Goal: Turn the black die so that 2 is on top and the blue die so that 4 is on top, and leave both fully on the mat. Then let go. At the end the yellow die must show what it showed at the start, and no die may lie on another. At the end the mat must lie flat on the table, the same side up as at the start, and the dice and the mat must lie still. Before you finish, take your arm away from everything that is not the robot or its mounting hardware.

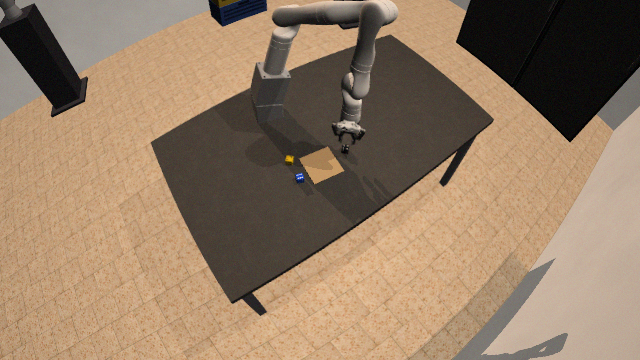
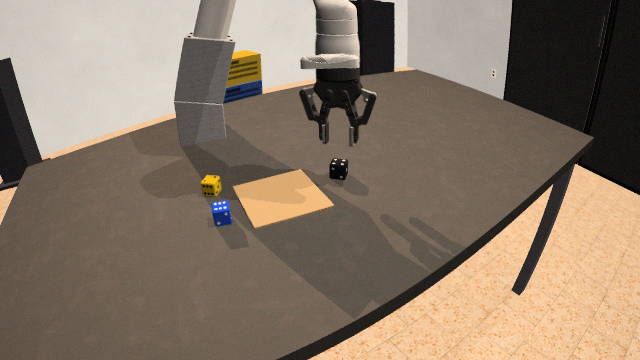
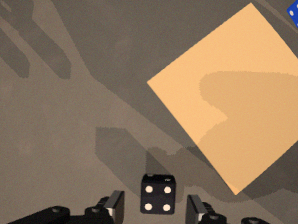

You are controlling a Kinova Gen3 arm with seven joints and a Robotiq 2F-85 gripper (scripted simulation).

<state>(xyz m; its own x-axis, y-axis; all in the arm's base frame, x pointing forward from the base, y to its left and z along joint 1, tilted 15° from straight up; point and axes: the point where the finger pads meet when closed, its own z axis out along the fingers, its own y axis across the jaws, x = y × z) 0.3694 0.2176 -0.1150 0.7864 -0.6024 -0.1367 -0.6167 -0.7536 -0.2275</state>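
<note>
Now: hand 1 cm past the black die and 7 cm above it. The rest, counted from my hand: blue die 5 cm ahead, 23 cm to the right, 7 cm below; yellow die 5 cm behind, 24 cm to the right, 7 cm below; tan mat 2 cm ahead, 12 cm to the right, 9 cm below.
</note>
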